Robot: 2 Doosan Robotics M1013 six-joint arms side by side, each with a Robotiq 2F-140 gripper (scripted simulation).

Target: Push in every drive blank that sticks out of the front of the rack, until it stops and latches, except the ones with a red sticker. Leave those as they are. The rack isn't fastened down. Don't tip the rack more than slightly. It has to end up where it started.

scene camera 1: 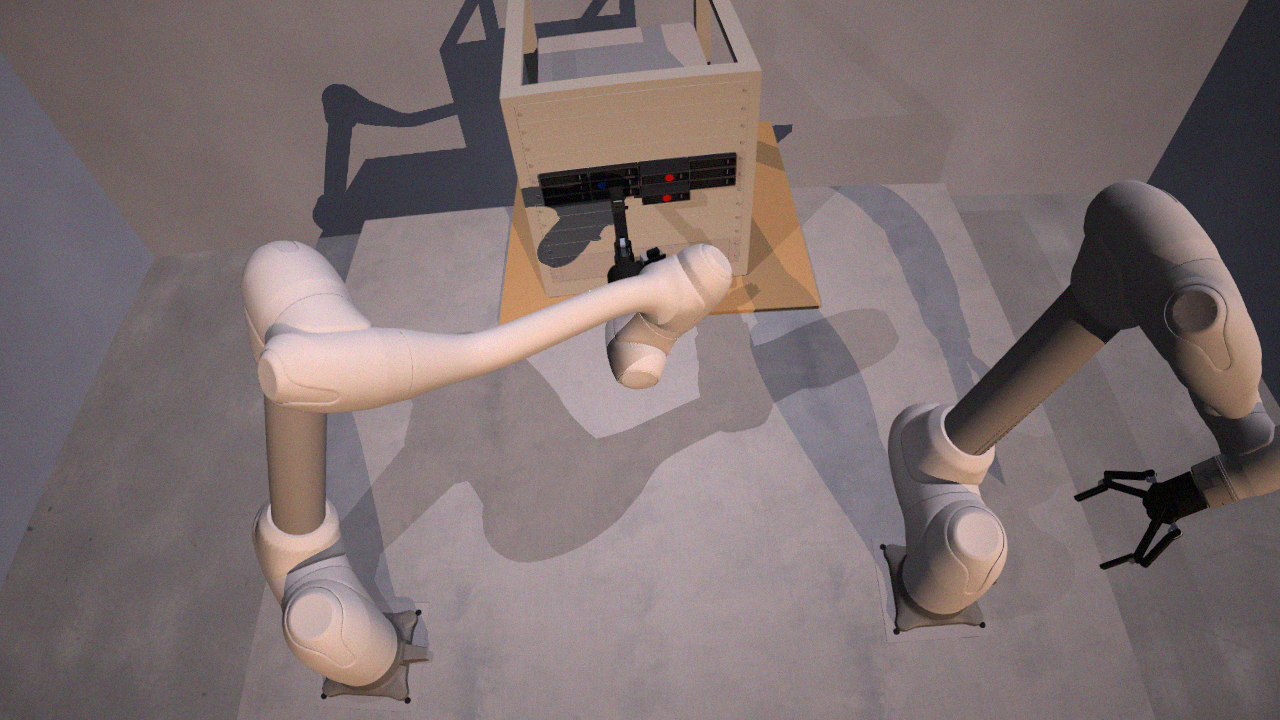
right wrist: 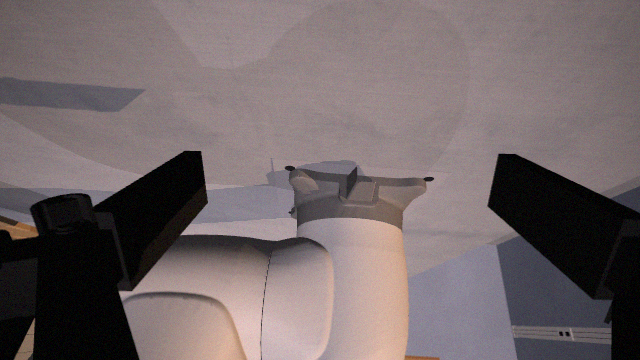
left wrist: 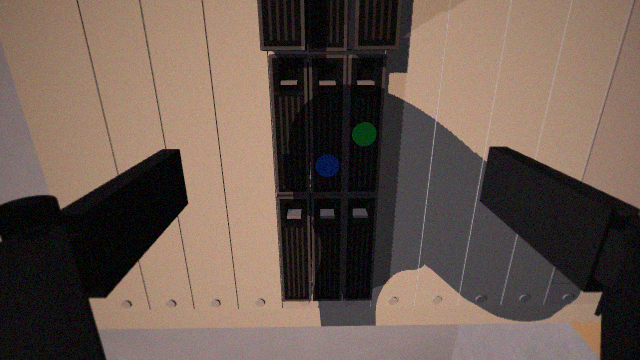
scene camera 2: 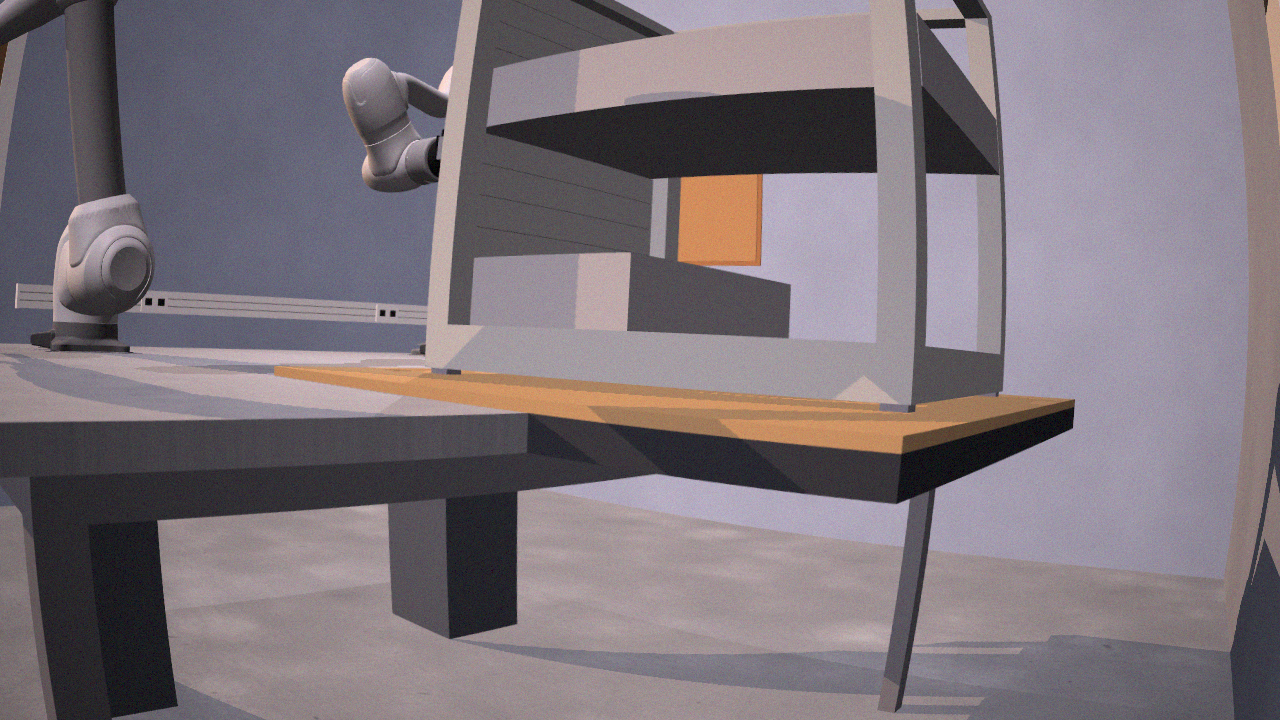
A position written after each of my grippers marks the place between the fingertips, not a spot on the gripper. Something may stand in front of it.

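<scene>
Looking at the beige rack, I find it at [scene camera 2: 584, 149], at [scene camera 1: 598, 117] and at [left wrist: 100, 93]. My left gripper is at [scene camera 1: 618, 214] and at [left wrist: 334, 175], while my right gripper is at [scene camera 1: 1088, 532] and at [right wrist: 347, 179]. I see a green-sticker blank [left wrist: 365, 84], though in the right wrist view the blank is out of frame. There is an orange board too, at [scene camera 1: 779, 277].
</scene>
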